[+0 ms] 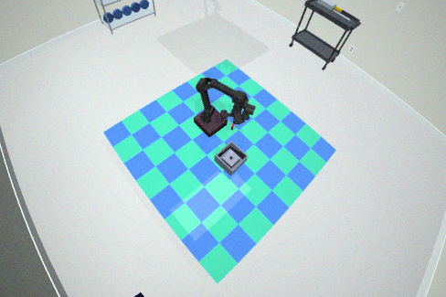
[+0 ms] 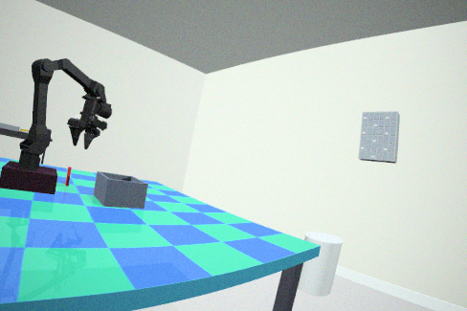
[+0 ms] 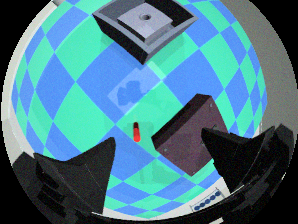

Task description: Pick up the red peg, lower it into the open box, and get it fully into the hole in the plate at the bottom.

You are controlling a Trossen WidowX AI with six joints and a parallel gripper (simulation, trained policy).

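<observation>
The red peg lies 130 mm below my gripper tip, 50 mm to the left of it and 20 mm behind it. Also, from my gripper tip: grey plate (160 mm to the right, 140 mm ahead, 130 mm below); then box (160 mm to the right, 150 mm below, 140 mm ahead).
</observation>
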